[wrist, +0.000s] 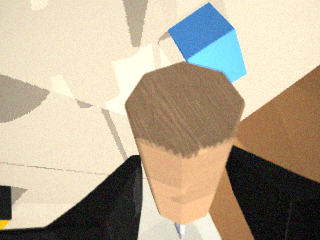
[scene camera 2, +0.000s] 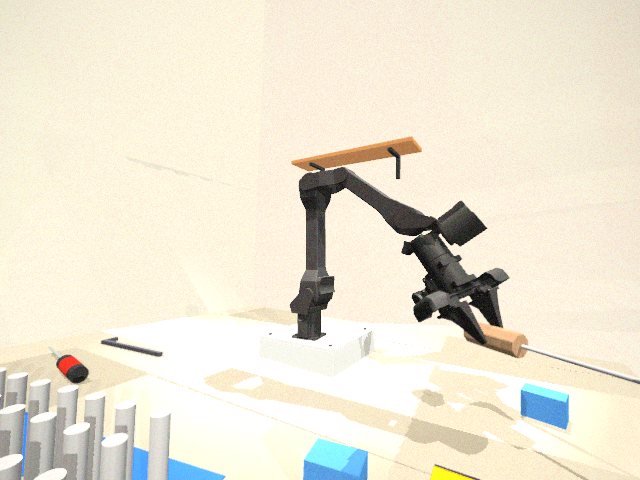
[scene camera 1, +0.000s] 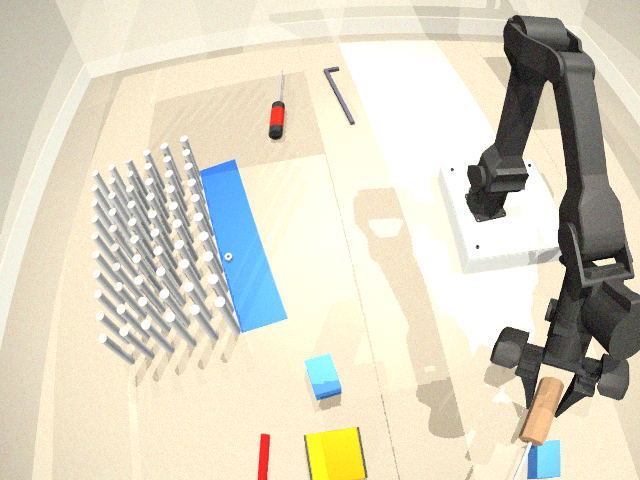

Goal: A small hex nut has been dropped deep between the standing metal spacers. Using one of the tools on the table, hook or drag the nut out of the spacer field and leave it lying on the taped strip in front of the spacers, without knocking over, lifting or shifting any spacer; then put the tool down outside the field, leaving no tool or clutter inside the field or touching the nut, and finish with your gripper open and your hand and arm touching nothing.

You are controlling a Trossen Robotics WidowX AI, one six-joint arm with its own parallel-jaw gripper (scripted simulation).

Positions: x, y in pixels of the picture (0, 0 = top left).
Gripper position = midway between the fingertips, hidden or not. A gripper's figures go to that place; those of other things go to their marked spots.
Scene:
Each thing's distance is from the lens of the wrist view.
gripper (wrist: 182, 159): 12 cm
thin metal rod (wrist: 184, 117): 7 cm

